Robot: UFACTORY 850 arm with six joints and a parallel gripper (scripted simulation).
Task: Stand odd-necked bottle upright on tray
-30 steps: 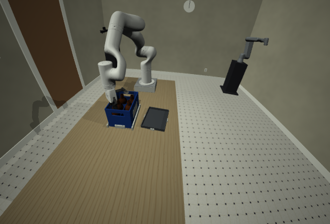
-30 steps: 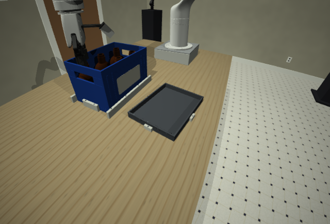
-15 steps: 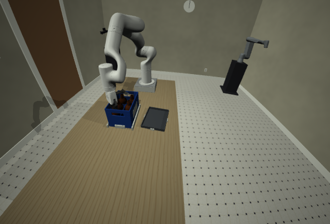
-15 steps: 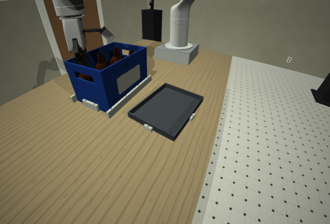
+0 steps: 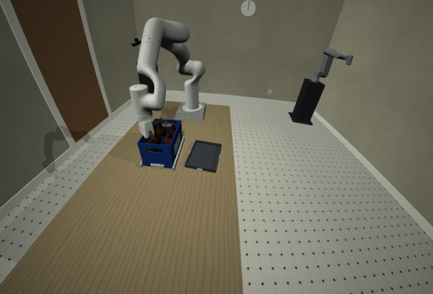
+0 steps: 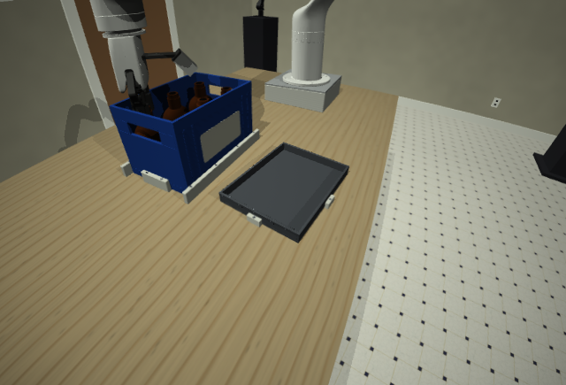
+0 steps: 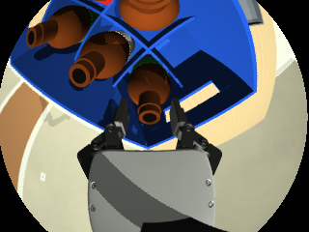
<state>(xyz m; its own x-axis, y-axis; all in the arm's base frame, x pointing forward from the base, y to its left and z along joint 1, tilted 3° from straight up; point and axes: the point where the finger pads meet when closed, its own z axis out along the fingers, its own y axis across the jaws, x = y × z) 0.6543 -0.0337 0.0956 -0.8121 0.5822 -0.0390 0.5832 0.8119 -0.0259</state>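
Right now the blue crate is 10 cm behind my hand, 7 cm below it and 3 cm to the left of it. The rest, counted from my hand: dark grey tray: 29 cm to the left, 15 cm below, 13 cm behind; bottle: 11 cm behind, 7 cm to the left, 7 cm below.
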